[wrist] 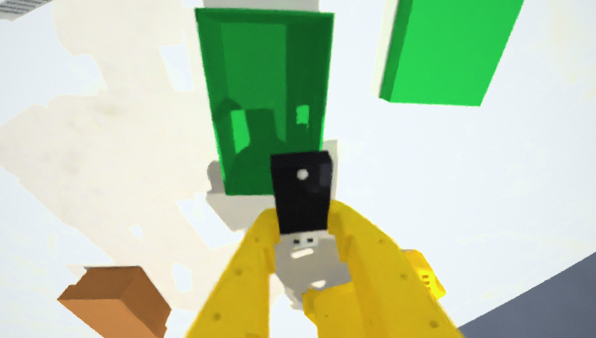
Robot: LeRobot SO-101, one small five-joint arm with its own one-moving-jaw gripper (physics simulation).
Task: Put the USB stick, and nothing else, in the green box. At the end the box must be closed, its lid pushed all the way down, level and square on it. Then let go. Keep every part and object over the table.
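Seen in the pictures: hand, tool point: [278,220]; arm's base, link origin: [349,282].
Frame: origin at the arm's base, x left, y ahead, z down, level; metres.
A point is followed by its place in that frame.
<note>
A black USB stick [303,195] @(x -0.076, y 0.105, z -0.040 m) with a white dot and a silver plug is held between the two yellow jaws of my gripper [303,220] @(x -0.061, y 0.105, z -0.038 m), which press on its two sides. Its plug end points toward the bottom of the view. The open green box [254,60] @(x -0.097, y 0.139, z -0.001 m) stands upright beyond the stick, its inside showing. The stick's far end overlaps the box's near right corner in the view; its height above the rim cannot be told. The green lid [455,55] @(x -0.142, y 0.078, z -0.010 m) lies apart, to the right of the box, and is partly cut off by the top edge.
A brown-orange block [120,300] @(x 0.059, y 0.145, z -0.024 m) lies at the lower left. A yellow part [425,275] @(x -0.049, y -0.022, z -0.016 m) shows behind the right jaw. A grey striped object [22,7] @(x -0.069, y 0.214, z -0.004 m) shows at the top left corner. The white table ends at the lower right, where a dark grey area [550,310] begins.
</note>
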